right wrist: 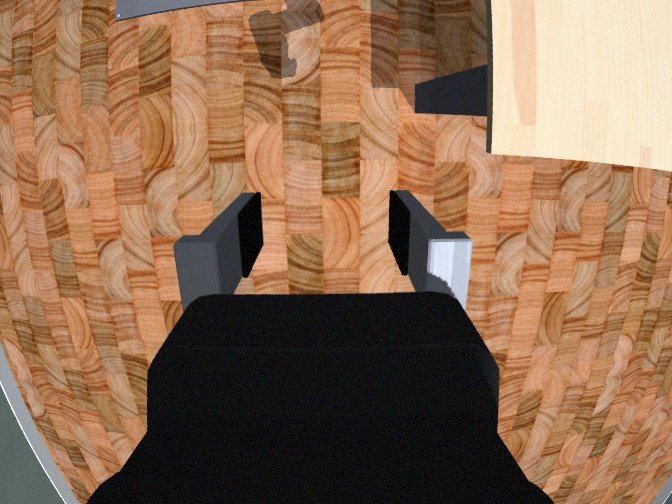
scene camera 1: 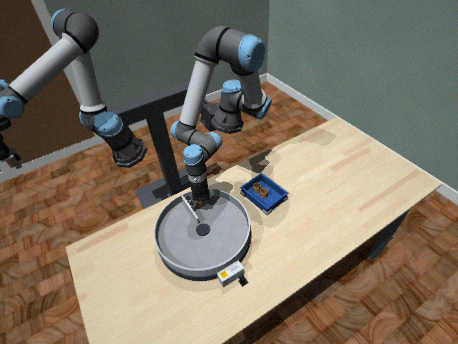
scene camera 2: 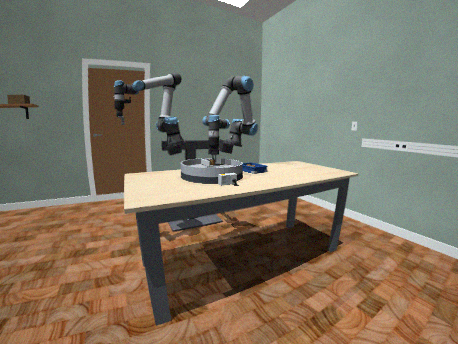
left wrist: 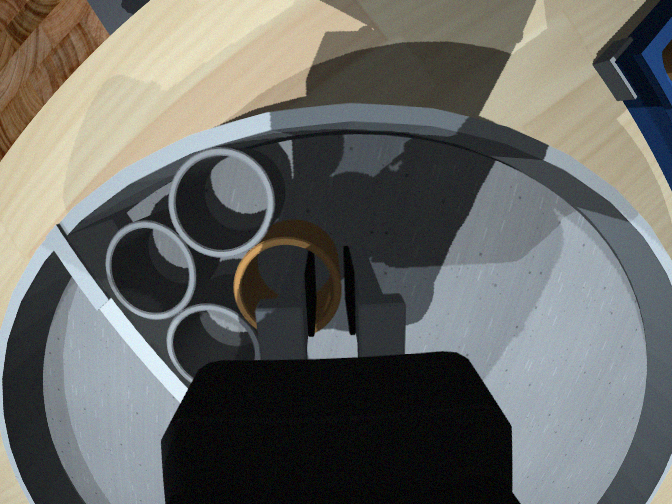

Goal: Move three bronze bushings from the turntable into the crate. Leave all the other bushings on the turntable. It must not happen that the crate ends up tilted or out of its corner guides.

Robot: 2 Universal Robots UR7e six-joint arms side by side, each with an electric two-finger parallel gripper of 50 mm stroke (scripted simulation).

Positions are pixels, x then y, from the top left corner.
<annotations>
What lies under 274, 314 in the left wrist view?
My left gripper.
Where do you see a grey bushing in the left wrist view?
At 190, 347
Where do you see a bronze bushing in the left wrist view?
249, 288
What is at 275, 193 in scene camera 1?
A blue crate.
</annotations>
